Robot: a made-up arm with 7 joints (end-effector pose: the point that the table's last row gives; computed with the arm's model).
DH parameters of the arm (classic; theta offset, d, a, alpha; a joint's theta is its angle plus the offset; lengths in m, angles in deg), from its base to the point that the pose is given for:
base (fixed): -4.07 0 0 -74.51
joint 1: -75.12 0.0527 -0.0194 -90
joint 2: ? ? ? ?
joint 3: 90 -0.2 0.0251 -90
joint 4: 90 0.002 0.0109 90
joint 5: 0 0.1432 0.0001 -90
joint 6: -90 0 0.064 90
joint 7: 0 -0.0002 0 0
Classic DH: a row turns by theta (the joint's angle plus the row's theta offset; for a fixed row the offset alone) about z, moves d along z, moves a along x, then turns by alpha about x.
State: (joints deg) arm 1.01 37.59 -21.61 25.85 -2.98 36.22 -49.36
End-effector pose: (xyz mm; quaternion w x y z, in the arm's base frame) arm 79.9 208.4 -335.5 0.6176 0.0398 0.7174 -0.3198
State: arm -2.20 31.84 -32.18 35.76 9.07 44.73 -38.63
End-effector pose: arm 55.2 186.1 -360.5 0.5048 0.1886 0.7992 -0.2663
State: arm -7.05 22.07 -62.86 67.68 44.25 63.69 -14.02
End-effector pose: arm 15.1 182.3 -365.6 0.1092 0.7353 0.6449 -0.1775
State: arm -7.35 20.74 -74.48 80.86 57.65 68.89 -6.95
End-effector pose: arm 15.6 193.3 -352.8 0.0474 -0.8794 -0.4453 0.1617
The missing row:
joint 2: 74 0.0001 -0.004 90
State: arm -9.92 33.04 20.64 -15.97 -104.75 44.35 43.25
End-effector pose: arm 206.0 157.7 -125.4 0.8535 -0.4062 0.3222 0.0522
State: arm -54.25 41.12 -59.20 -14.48 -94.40 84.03 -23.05
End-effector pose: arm 183.6 -1.0 -171.0 0.3308 -0.0045 0.6860 -0.6480
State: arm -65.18 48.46 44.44 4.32 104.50 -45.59 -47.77
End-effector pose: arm 251.2 244.0 114.5 0.4071 0.8788 0.2055 0.1406
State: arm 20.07 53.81 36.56 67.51 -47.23 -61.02 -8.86
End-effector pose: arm -47.3 405.5 -125.3 0.8162 0.3551 -0.0260 0.4550
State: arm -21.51 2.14 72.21 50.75 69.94 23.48 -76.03
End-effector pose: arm 79.2 203.0 -364.6 0.6806 -0.2719 0.6506 -0.1989
